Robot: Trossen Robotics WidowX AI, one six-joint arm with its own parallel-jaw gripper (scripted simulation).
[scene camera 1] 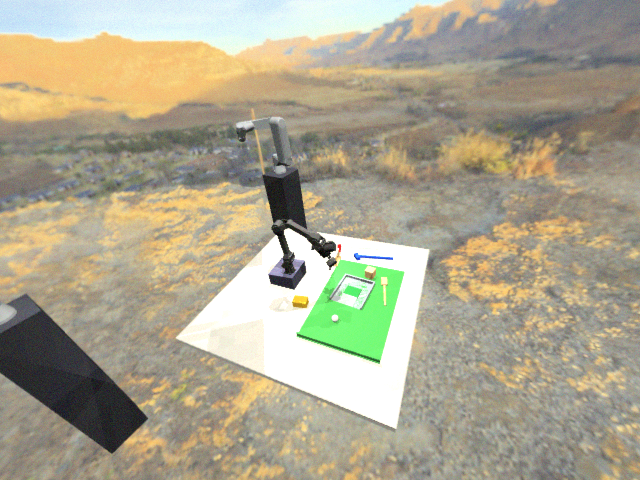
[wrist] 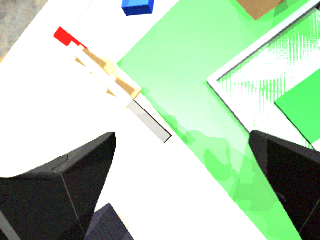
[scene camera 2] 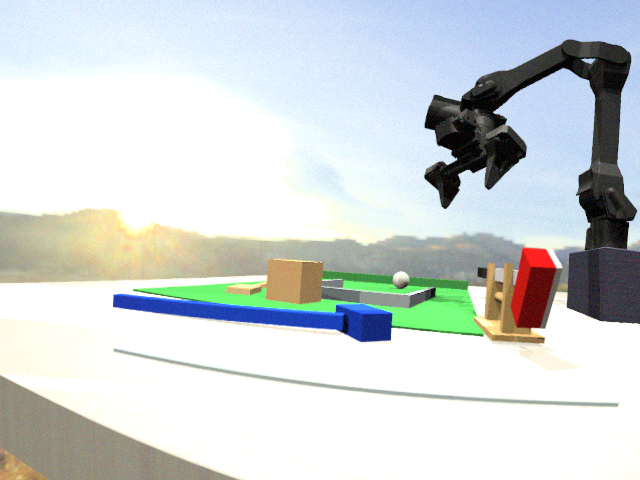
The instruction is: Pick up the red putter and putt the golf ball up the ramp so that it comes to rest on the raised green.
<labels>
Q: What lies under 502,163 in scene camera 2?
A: My gripper.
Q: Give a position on a tan cube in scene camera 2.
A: At 300,282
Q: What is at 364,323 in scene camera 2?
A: A blue putter.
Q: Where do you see a wooden stand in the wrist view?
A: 117,75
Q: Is my gripper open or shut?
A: Open.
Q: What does my gripper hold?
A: Nothing.
</labels>
